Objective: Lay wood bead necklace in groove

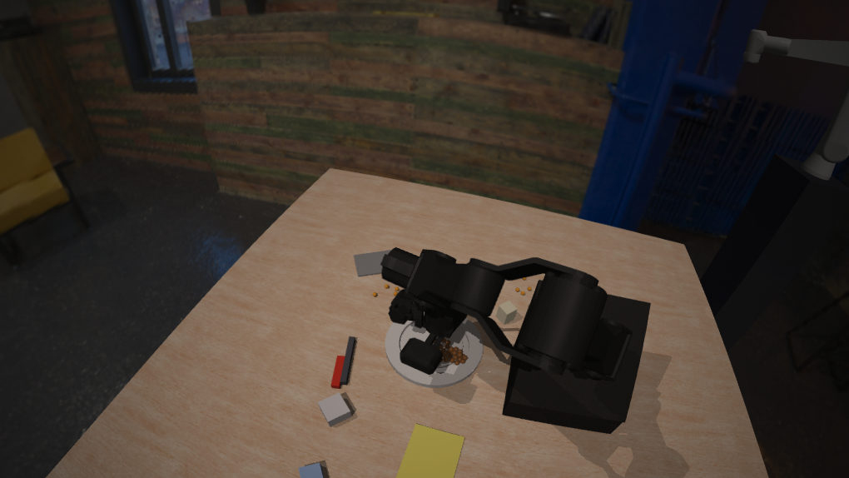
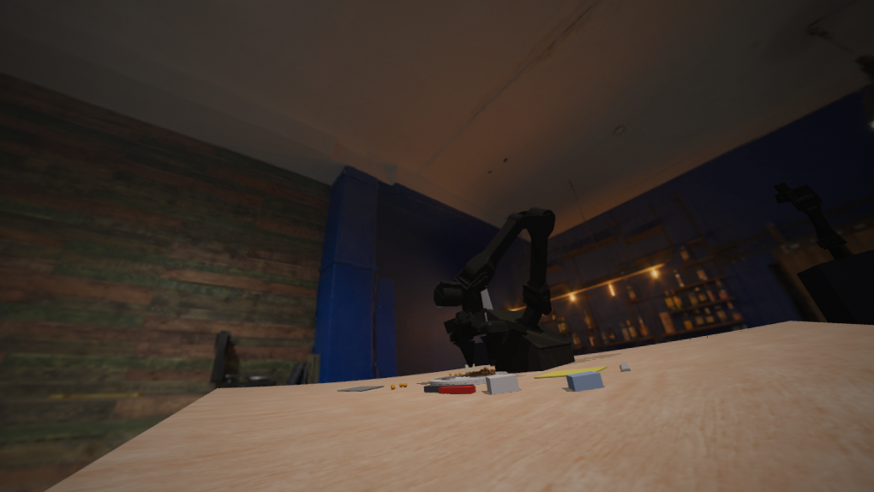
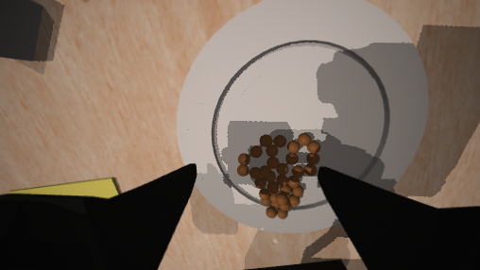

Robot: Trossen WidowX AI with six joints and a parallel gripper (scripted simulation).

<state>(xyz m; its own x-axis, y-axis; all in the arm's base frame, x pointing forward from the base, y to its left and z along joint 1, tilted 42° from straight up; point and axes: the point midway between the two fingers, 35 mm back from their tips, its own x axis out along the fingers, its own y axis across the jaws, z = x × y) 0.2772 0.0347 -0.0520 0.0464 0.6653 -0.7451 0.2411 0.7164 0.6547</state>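
Now: the round white bead board 1 cm ahead of my gripper tip, 4 cm to the right of it and 2 cm below it. Round my gripper tip: dark bar: 17 cm ahead, 6 cm to the left, 3 cm below; then yellow sheet: 4 cm behind, 21 cm to the left, 3 cm below; then pale cube: 13 cm behind, 15 cm to the right, 2 cm below.
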